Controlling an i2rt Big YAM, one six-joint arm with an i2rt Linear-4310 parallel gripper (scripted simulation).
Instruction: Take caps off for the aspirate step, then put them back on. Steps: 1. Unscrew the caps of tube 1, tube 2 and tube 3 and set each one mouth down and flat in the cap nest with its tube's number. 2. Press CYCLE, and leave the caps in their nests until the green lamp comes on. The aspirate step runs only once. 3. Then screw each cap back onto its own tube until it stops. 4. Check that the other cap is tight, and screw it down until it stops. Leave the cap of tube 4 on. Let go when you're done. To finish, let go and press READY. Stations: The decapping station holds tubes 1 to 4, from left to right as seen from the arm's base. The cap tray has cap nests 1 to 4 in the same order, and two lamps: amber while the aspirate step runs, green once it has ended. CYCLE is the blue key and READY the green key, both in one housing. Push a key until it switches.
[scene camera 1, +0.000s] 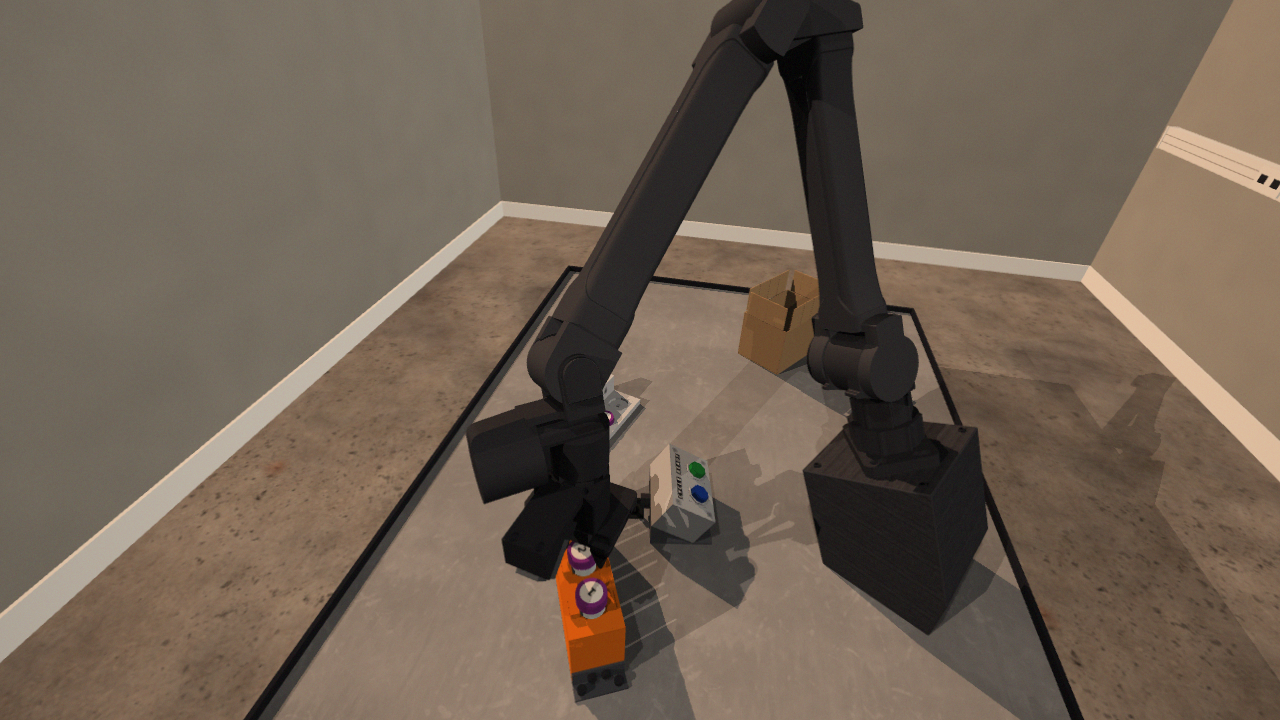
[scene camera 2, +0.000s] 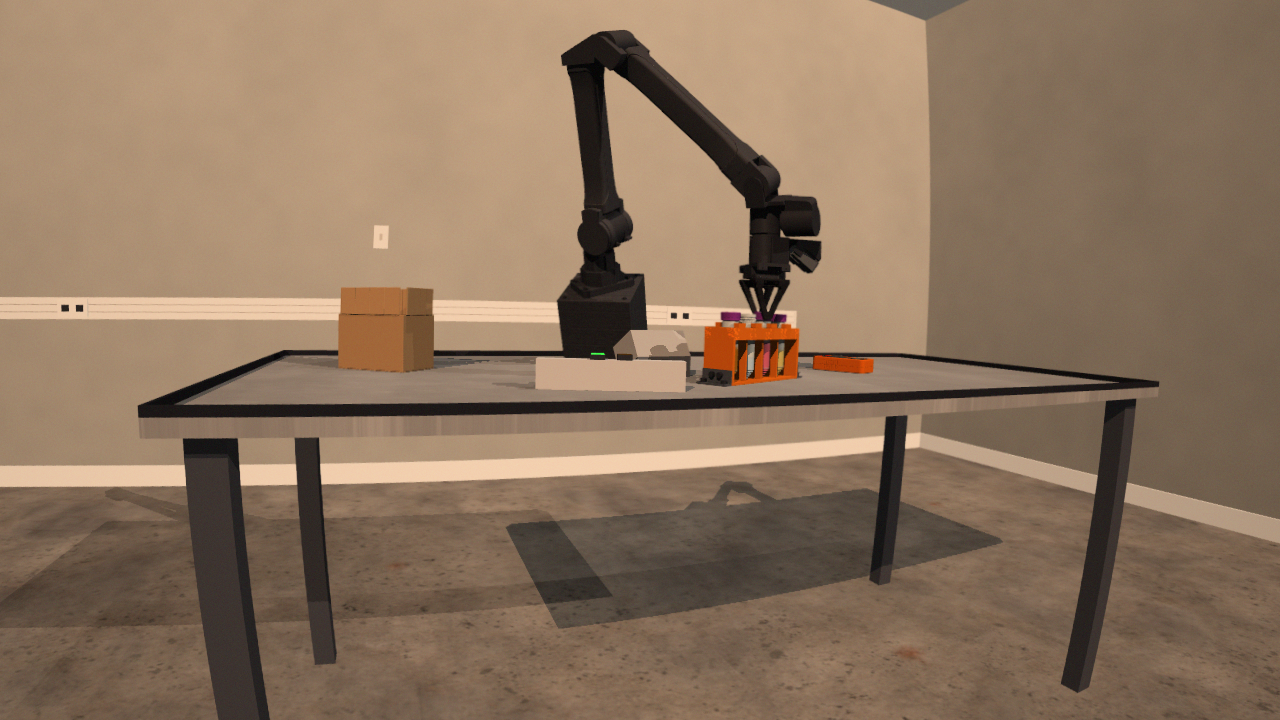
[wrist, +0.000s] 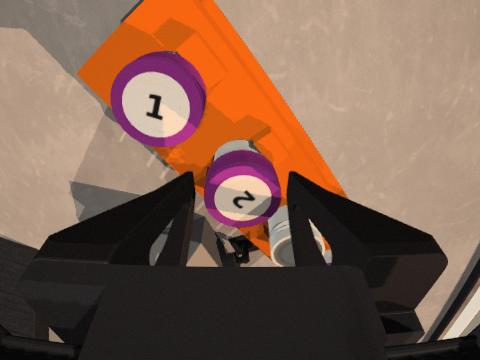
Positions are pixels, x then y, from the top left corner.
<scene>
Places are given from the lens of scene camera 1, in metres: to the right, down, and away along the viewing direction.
my gripper (scene camera 1: 583, 556): -0.06, 0.23, 0.63
cardboard box (scene camera 1: 763, 341): 0.25, -0.04, 1.10
</scene>
